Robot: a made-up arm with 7 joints.
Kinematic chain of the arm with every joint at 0, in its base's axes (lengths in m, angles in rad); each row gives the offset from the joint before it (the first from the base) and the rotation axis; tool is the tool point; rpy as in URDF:
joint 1: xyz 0 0 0.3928 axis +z
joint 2: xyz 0 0 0 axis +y
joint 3: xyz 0 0 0.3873 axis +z
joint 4: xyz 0.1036 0 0 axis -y
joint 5: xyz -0.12 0 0.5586 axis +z
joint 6: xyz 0 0 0 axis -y
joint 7: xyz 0.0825 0 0 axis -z
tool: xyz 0 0 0 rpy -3.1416 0 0
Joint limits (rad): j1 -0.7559..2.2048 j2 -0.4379..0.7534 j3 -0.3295..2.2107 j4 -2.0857..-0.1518 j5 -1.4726..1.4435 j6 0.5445..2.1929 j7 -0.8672..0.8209
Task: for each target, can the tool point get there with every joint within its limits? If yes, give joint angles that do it. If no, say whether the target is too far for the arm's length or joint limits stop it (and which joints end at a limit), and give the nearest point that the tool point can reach.
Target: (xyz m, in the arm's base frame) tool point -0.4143 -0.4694 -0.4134
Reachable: no: joint limits stop it (at a limit: joint 2, joint 3, joint 4) | nearest point -0.4485 -0.5081 0.3424 | short by 0.758 m
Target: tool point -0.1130 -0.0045 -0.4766
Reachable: no: joint limits stop it (at a limit: joint 1, joint 2, joint 4, joint 6) | nearest point -0.4087 0.3968 0.0498 | short by 0.725 m
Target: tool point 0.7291 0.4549 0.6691
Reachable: yes | joints 0.3435 0.3925 0.3035 -1.3695 -0.4566 0.7780 0.3193
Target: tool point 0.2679 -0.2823 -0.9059
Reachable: no: too far | nearest point 0.4300 -0.4229 0.0266 | short by 0.957 m
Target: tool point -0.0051 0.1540 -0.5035
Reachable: no: joint limits stop it (at a limit: joint 2, joint 4) | nearest point -0.0189 0.5710 0.0414 | short by 0.686 m
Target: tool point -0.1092 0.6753 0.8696
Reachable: yes | joints 0.7294 -0.2873 0.8538 -1.8481 -0.3883 1.9087 0.3386
